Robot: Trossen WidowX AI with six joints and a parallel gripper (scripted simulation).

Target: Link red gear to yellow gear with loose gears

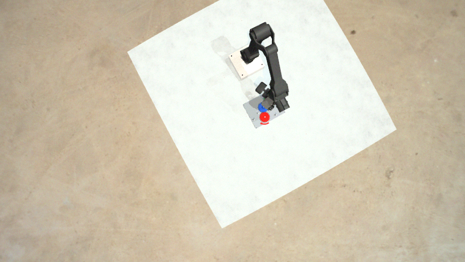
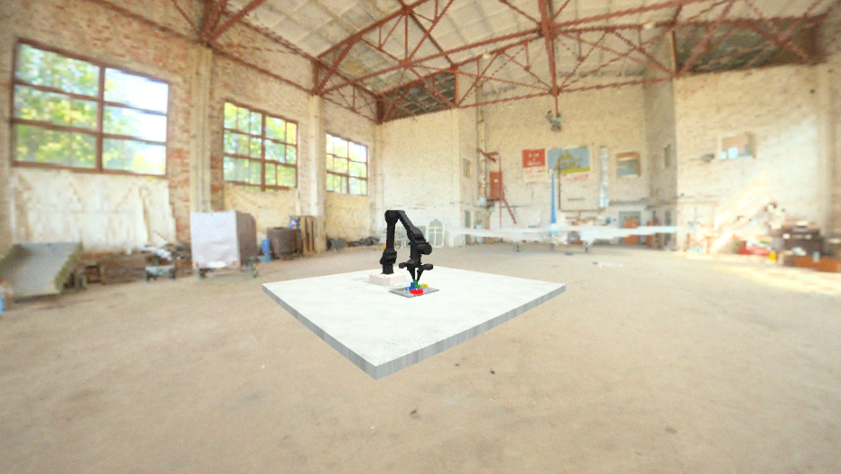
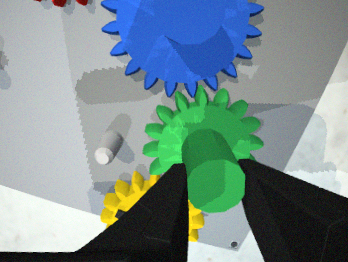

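My gripper tip is 10 mm above the small green gear. From my gripper tip the other things lie so: red gear 70 mm ahead, 80 mm to the right, 30 mm below; then large blue gear 20 mm ahead, 50 mm to the right, 20 mm below.
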